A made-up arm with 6 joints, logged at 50 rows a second.
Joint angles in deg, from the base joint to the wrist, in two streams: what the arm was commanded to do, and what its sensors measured. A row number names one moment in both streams.
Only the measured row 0 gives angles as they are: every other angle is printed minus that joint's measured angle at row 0.
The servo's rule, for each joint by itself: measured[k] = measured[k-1] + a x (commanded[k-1-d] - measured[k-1]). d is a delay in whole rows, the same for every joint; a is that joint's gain. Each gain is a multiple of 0.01, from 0.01 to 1. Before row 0 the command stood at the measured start. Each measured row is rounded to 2 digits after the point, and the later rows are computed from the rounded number. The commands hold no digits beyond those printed.
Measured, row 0: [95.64 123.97 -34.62 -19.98 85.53 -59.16]
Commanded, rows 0 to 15: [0.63 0.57 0.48 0.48 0.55 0.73]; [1.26 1.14 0.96 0.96 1.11 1.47]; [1.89 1.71 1.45 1.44 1.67 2.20]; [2.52 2.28 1.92 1.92 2.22 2.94]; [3.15 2.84 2.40 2.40 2.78 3.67]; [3.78 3.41 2.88 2.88 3.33 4.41]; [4.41 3.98 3.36 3.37 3.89 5.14]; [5.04 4.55 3.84 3.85 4.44 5.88]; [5.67 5.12 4.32 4.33 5.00 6.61]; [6.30 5.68 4.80 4.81 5.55 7.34]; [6.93 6.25 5.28 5.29 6.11 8.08]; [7.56 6.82 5.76 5.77 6.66 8.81]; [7.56 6.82 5.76 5.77 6.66 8.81]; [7.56 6.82 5.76 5.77 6.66 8.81]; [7.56 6.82 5.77 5.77 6.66 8.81]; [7.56 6.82 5.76 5.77 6.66 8.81]
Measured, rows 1 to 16: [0.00 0.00 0.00 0.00 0.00 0.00]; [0.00 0.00 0.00 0.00 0.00 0.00]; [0.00 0.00 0.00 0.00 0.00 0.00]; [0.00 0.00 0.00 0.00 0.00 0.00]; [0.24 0.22 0.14 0.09 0.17 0.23]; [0.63 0.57 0.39 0.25 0.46 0.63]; [1.11 1.00 0.71 0.46 0.84 1.13]; [1.65 1.49 1.07 0.72 1.27 1.71]; [2.22 2.00 1.47 1.02 1.74 2.34]; [2.81 2.54 1.89 1.35 2.23 3.00]; [3.42 3.09 2.33 1.71 2.74 3.68]; [4.04 3.64 2.78 2.10 3.27 4.38]; [4.66 4.20 3.24 2.50 3.81 5.09]; [5.28 4.76 3.71 2.92 4.35 5.81]; [5.91 5.33 4.18 3.35 4.90 6.54]; [6.54 5.90 4.65 3.79 5.45 7.27]
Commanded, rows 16 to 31: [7.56 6.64 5.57 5.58 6.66 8.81]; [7.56 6.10 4.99 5.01 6.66 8.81]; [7.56 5.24 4.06 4.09 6.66 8.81]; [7.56 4.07 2.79 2.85 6.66 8.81]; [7.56 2.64 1.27 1.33 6.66 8.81]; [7.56 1.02 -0.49 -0.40 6.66 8.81]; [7.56 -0.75 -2.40 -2.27 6.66 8.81]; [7.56 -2.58 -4.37 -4.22 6.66 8.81]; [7.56 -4.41 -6.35 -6.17 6.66 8.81]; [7.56 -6.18 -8.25 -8.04 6.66 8.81]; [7.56 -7.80 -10.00 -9.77 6.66 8.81]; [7.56 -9.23 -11.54 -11.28 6.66 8.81]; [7.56 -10.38 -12.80 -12.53 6.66 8.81]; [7.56 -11.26 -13.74 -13.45 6.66 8.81]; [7.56 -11.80 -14.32 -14.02 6.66 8.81]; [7.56 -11.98 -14.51 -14.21 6.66 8.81]
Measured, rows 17 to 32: [6.93 6.25 4.98 4.15 5.83 7.76]; [7.17 6.47 5.21 4.44 6.09 8.10]; [7.32 6.60 5.38 4.68 6.27 8.33]; [7.41 6.68 5.49 4.88 6.39 8.48]; [7.47 6.66 5.51 5.01 6.47 8.59]; [7.50 6.45 5.35 5.01 6.53 8.66]; [7.52 5.99 4.96 4.84 6.57 8.71]; [7.54 5.26 4.31 4.48 6.60 8.74]; [7.55 4.26 3.40 3.91 6.62 8.76]; [7.55 3.03 2.23 3.13 6.63 8.78]; [7.55 1.59 0.84 2.16 6.64 8.79]; [7.55 0.01 -0.72 1.01 6.65 8.80]; [7.55 -1.67 -2.41 -0.28 6.65 8.80]; [7.55 -3.38 -4.16 -1.68 6.65 8.80]; [7.55 -5.06 -5.91 -3.14 6.65 8.80]; [7.55 -6.64 -7.60 -4.61 6.65 8.80]
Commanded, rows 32 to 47: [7.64 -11.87 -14.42 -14.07 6.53 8.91]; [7.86 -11.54 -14.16 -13.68 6.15 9.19]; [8.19 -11.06 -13.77 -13.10 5.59 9.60]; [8.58 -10.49 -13.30 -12.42 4.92 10.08]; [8.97 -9.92 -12.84 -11.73 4.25 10.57]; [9.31 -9.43 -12.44 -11.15 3.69 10.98]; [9.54 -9.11 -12.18 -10.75 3.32 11.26]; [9.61 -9.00 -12.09 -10.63 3.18 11.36]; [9.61 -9.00 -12.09 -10.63 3.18 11.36]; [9.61 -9.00 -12.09 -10.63 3.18 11.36]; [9.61 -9.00 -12.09 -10.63 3.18 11.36]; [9.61 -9.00 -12.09 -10.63 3.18 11.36]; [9.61 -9.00 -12.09 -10.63 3.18 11.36]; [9.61 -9.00 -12.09 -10.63 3.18 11.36]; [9.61 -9.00 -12.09 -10.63 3.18 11.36]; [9.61 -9.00 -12.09 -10.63 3.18 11.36]
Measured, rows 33 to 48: [7.55 -8.06 -9.16 -6.04 6.65 8.80]; [7.55 -9.28 -10.53 -7.37 6.65 8.80]; [7.55 -10.24 -11.67 -8.57 6.65 8.80]; [7.55 -10.90 -12.52 -9.59 6.65 8.80]; [7.58 -11.27 -13.09 -10.40 6.61 8.84]; [7.69 -11.37 -13.41 -10.99 6.47 8.95]; [7.88 -11.25 -13.52 -11.37 6.20 9.16]; [8.15 -10.96 -13.45 -11.56 5.80 9.45]; [8.46 -10.56 -13.27 -11.59 5.32 9.81]; [8.78 -10.13 -13.02 -11.51 4.81 10.18]; [9.07 -9.74 -12.77 -11.37 4.35 10.53]; [9.28 -9.46 -12.57 -11.24 3.99 10.80]; [9.41 -9.29 -12.43 -11.13 3.74 10.98]; [9.49 -9.18 -12.33 -11.04 3.57 11.10]; [9.54 -9.11 -12.26 -10.97 3.45 11.18]; [9.57 -9.07 -12.21 -10.91 3.37 11.24]
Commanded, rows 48 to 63: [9.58 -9.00 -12.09 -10.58 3.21 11.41]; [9.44 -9.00 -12.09 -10.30 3.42 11.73]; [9.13 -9.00 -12.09 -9.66 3.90 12.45]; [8.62 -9.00 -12.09 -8.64 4.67 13.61]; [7.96 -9.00 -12.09 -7.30 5.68 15.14]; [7.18 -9.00 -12.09 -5.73 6.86 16.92]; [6.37 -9.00 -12.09 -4.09 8.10 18.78]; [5.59 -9.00 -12.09 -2.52 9.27 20.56]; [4.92 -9.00 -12.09 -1.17 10.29 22.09]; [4.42 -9.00 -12.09 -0.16 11.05 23.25]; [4.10 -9.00 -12.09 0.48 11.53 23.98]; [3.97 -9.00 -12.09 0.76 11.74 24.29]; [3.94 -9.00 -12.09 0.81 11.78 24.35]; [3.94 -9.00 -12.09 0.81 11.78 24.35]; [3.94 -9.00 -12.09 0.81 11.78 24.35]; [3.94 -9.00 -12.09 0.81 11.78 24.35]
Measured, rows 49 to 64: [9.59 -9.04 -12.17 -10.86 3.31 11.28]; [9.60 -9.02 -12.15 -10.82 3.27 11.31]; [9.60 -9.01 -12.13 -10.79 3.24 11.33]; [9.60 -9.01 -12.12 -10.76 3.22 11.34]; [9.59 -9.01 -12.11 -10.73 3.22 11.36]; [9.53 -9.01 -12.10 -10.65 3.28 11.48]; [9.38 -9.01 -12.10 -10.47 3.47 11.79]; [9.09 -9.01 -12.10 -10.14 3.84 12.37]; [8.66 -9.01 -12.10 -9.63 4.41 13.26]; [8.10 -9.01 -12.10 -8.93 5.17 14.43]; [7.44 -9.01 -12.10 -8.06 6.08 15.82]; [6.74 -9.01 -12.10 -7.06 7.07 17.34]; [6.05 -9.01 -12.10 -6.00 8.07 18.86]; [5.43 -9.01 -12.10 -4.95 8.99 20.26]; [4.92 -9.01 -12.10 -3.97 9.78 21.45]; [4.56 -9.01 -12.10 -3.12 10.39 22.36]
